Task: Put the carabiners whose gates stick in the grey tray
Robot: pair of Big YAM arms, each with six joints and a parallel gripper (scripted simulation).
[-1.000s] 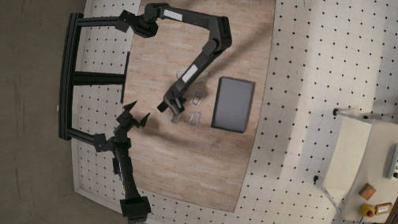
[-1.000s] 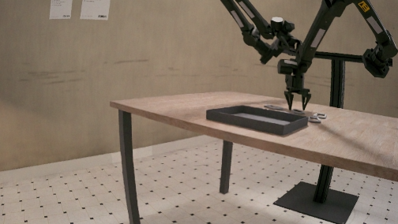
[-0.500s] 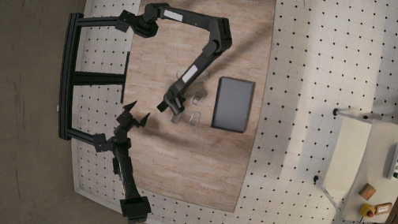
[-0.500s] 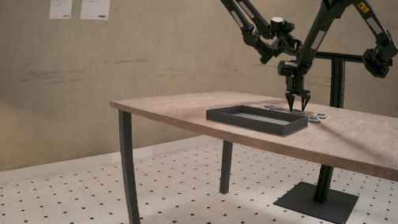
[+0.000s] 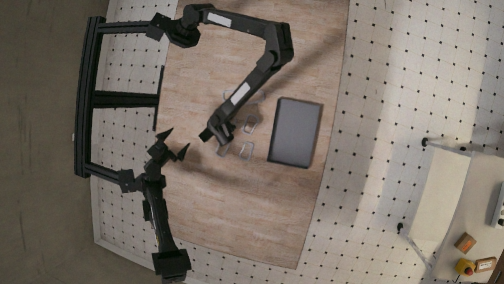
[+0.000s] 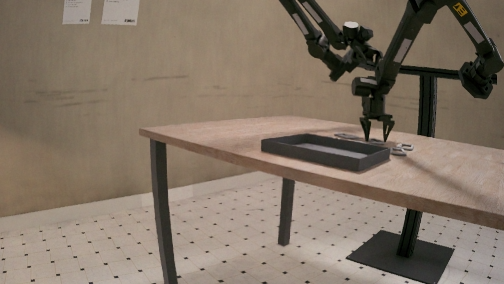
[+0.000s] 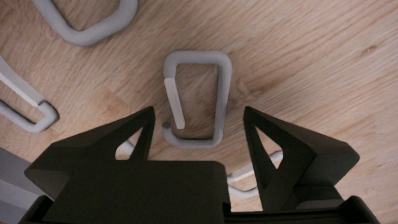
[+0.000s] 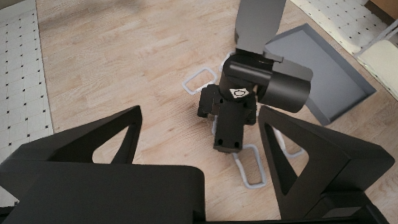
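My left hand is 320 mm short of the grey tray and 30 mm to the right of it.
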